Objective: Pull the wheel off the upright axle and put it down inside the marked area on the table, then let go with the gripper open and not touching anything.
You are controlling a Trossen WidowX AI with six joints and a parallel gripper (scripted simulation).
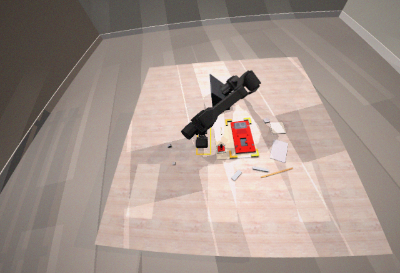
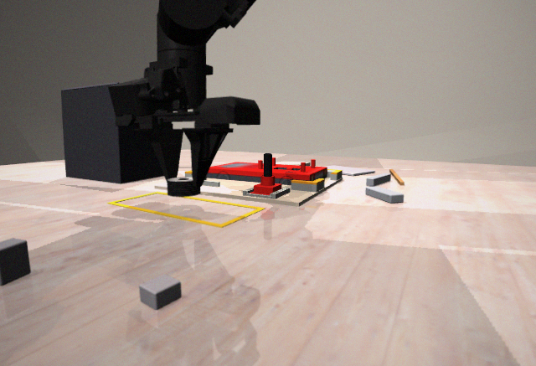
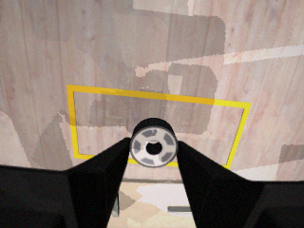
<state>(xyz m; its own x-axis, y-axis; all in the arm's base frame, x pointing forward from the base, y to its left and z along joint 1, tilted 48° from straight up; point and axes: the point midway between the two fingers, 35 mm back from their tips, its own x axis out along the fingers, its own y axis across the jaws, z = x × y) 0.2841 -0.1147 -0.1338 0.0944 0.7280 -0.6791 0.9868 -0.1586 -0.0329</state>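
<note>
Now: the black wheel right at my gripper tip. Also, from my gripper tip: dark upright axle 70 mm ahead, 90 mm to the left, 10 mm above.
</note>
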